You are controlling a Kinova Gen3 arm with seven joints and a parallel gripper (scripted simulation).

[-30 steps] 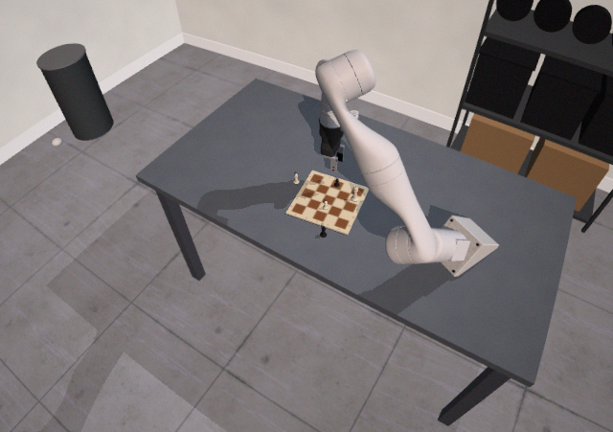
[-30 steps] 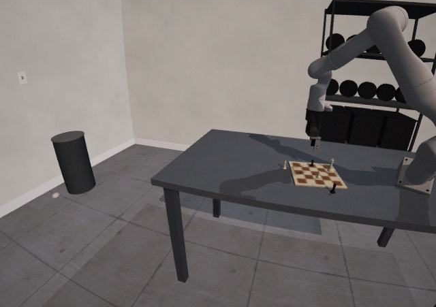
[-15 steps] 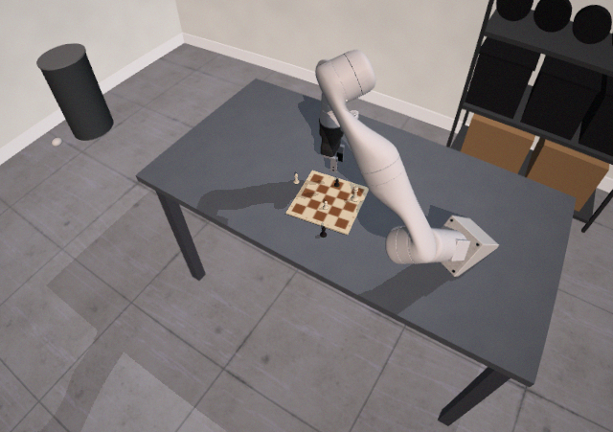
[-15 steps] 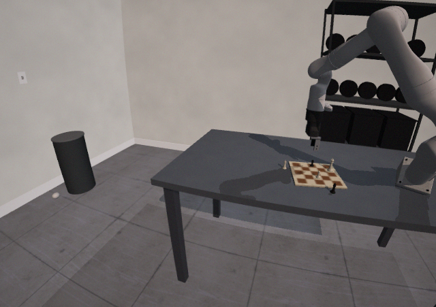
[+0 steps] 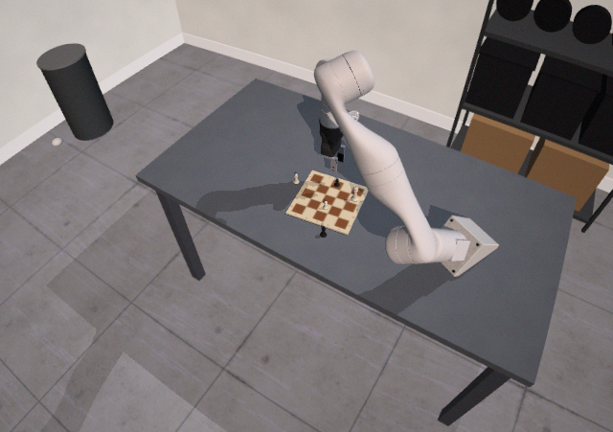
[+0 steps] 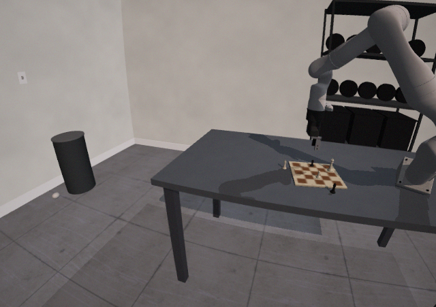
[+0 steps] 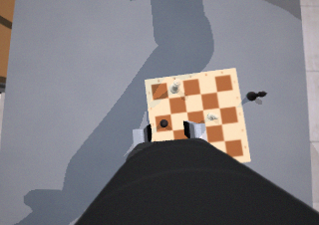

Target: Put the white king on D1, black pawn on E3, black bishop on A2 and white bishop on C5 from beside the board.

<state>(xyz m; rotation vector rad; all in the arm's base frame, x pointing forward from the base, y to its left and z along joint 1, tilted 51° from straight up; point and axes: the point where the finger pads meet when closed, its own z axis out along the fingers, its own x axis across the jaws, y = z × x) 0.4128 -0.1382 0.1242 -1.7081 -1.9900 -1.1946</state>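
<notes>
Right now my hand is 100 mm past the black bishop, 190 mm to the right of it and 100 mm above it. The rest, counted from my hand: chessboard (20 mm behind, 70 mm to the left, 120 mm below); then white king (90 mm behind, 80 mm below); then black pawn (10 mm to the right, 100 mm below).
</notes>
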